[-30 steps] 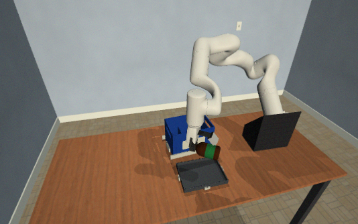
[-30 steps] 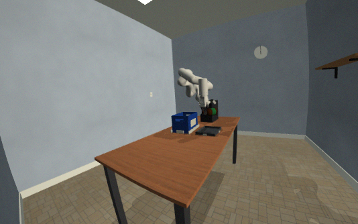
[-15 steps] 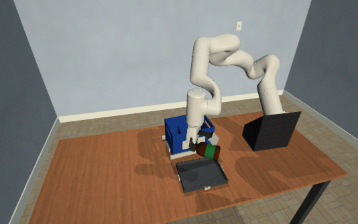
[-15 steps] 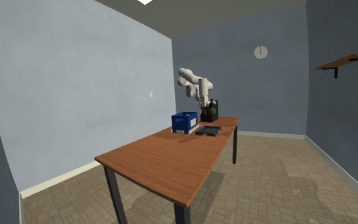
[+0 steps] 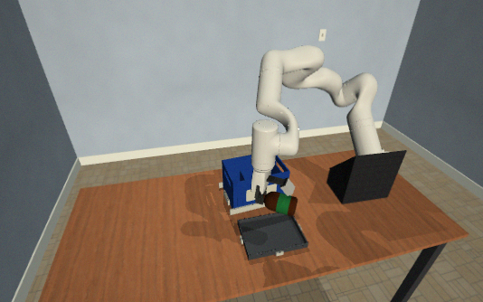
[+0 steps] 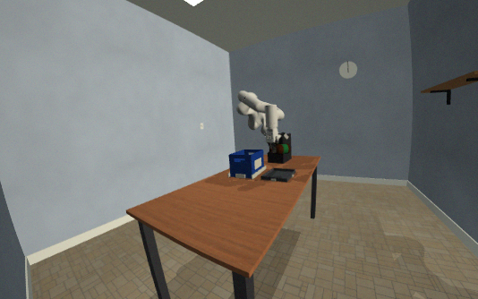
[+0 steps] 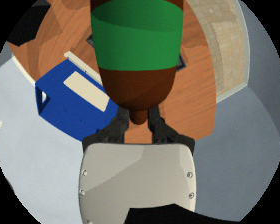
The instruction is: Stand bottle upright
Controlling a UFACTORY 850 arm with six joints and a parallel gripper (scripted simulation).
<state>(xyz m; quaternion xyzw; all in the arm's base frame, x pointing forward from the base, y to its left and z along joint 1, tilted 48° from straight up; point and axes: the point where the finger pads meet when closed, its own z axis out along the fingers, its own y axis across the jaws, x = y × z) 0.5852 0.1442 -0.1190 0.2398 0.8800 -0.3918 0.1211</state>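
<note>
Right now the bottle is 50 mm behind my hand and 30 mm to the left of it. Round my hand: blue crate (240 mm to the right, 120 mm below, 30 mm behind); tray (190 mm below, 50 mm behind, 30 mm to the left).
</note>
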